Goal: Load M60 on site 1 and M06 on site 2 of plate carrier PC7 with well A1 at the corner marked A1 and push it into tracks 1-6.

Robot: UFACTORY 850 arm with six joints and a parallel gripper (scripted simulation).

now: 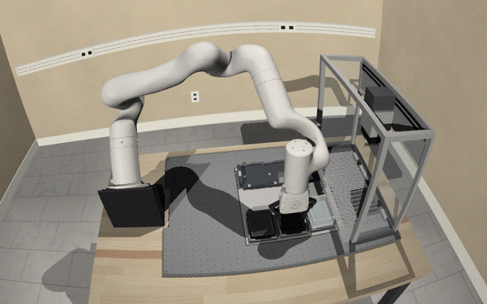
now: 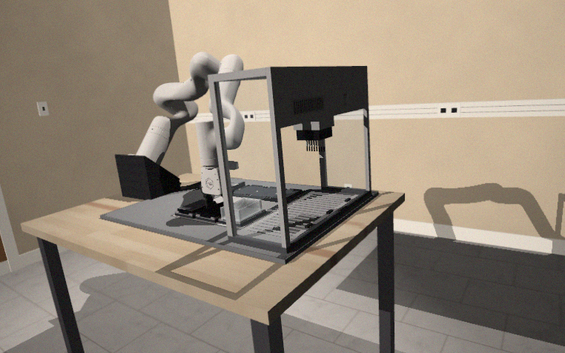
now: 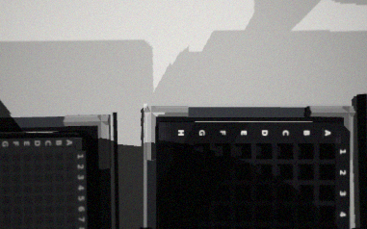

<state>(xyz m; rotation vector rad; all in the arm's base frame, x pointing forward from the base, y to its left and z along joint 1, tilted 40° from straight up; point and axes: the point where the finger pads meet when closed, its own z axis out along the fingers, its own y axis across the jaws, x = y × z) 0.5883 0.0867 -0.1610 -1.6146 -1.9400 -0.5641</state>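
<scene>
Right now the nest S2 is 2 cm below my hand. Round my hand: nest S1: 11 cm behind, 2 cm to the right, 2 cm below; then clear deep-well block M09: 11 cm ahead, 2 cm to the left; then plate carrier PC7: 26 cm to the left, 3 cm behind, 1 cm below.
</scene>
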